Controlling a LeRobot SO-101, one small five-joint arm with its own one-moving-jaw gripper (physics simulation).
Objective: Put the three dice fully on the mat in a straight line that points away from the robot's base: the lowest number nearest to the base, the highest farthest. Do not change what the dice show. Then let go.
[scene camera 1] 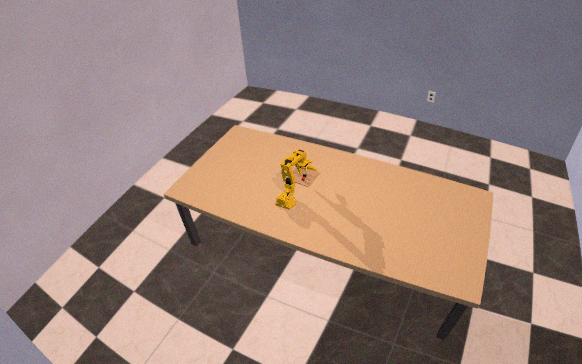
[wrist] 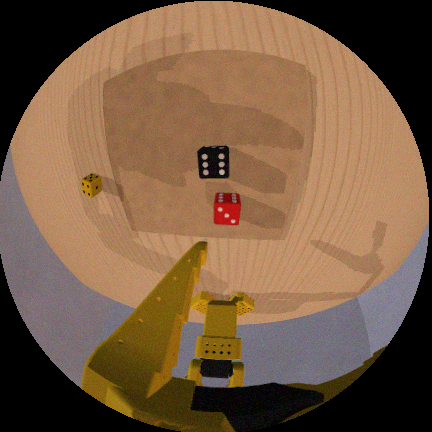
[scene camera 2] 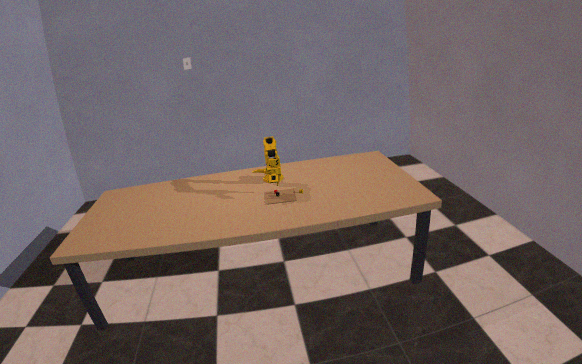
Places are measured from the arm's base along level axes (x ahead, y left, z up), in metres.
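Where they show: hand, tool point: (scene camera 1: 301,174) (wrist: 206,250) (scene camera 2: 276,185); arm's base, link origin: (scene camera 1: 287,200) (wrist: 222,297).
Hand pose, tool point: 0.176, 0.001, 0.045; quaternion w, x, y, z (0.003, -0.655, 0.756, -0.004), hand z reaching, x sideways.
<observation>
Things, the pixels of their top centre, and the offset from my tool point, as dx, dy, dz. Level surfaces: height alone.
- black die, top centre: (wrist: 212,163) (scene camera 2: 277,192) (scene camera 1: 304,174) +0.035, -0.003, -0.025
- brown mat, top centre: (wrist: 192,151) (scene camera 2: 280,195) (scene camera 1: 302,175) +0.040, +0.010, -0.041
- red die, top centre: (wrist: 226,215) (scene camera 2: 275,190) (scene camera 1: 303,178) +0.003, -0.009, -0.025
- yellow die, top centre: (wrist: 85,188) (scene camera 2: 301,189) +0.032, +0.112, -0.029
- wooden table, surface height: dz -0.045
The black die (wrist: 213,162) (scene camera 1: 304,175) (scene camera 2: 277,194) lies on the brown mat (wrist: 245,75) (scene camera 1: 311,180) (scene camera 2: 280,199), six up. The red die (wrist: 227,210) (scene camera 1: 303,179) (scene camera 2: 275,191) lies on the mat nearer the base, near its base-side edge, apart from the black die and slightly right of it in the wrist view; its top seems to show three. The yellow die (wrist: 91,185) (scene camera 2: 301,191) lies off the mat, to its left in the wrist view; I cannot tell its top face. My gripper (scene camera 1: 309,171) (scene camera 2: 268,177) is wide open and empty above the mat's base side; one notched jaw (wrist: 172,300) shows.
The arm's yellow base (scene camera 1: 285,201) (wrist: 220,320) stands on the wooden table (scene camera 1: 400,220) (scene camera 2: 165,220) beyond the mat's red-die edge. The arm hides the yellow die in the first scene view. Shadows of arm and gripper cross the mat and table.
</observation>
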